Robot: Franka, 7 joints.
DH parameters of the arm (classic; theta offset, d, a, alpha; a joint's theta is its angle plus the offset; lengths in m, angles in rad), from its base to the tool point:
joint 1: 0 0.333 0 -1.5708
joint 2: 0 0 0 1.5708
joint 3: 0 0.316 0.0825 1.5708
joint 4: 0 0 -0.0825 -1.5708
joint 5: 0 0.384 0 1.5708
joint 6: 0 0 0.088 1.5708
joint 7: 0 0.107 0 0
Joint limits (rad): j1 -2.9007..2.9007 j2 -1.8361..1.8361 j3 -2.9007..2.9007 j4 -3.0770..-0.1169 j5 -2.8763..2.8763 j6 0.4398..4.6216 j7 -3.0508..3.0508
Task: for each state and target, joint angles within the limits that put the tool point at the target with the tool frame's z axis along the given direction. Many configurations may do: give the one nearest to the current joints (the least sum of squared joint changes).
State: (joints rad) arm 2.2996 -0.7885 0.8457 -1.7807 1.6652 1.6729 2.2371
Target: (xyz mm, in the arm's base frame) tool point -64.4 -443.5 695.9 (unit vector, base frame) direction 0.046 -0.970 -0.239
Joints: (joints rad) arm 2.9007 -1.3262 0.7860 -2.1797 2.0285 1.8204 2.2371
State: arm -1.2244 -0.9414 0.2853 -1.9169 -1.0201 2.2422 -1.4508
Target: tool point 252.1 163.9 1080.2 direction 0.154 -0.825 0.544
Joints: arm -1.3779 -0.7266 0.6444 -1.0339 -0.8452 2.2121 -1.4508
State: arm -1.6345 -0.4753 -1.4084 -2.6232 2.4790 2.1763 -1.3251
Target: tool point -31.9 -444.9 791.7 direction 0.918 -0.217 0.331
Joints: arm -1.1572 -0.4128 -0.5203 -1.8710 1.7017 1.7325 -1.3251
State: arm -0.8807 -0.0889 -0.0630 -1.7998 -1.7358 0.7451 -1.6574
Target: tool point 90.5 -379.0 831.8 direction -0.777 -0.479 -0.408
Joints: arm -0.6457 -0.4408 -0.2515 -1.6684 -1.3110 1.3440 -1.6574
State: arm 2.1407 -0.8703 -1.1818 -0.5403 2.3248 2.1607 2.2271
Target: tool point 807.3 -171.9 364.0 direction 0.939 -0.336 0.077
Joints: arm 2.4864 -1.7631 -1.0864 -0.7217 2.8763 2.8115 2.2271
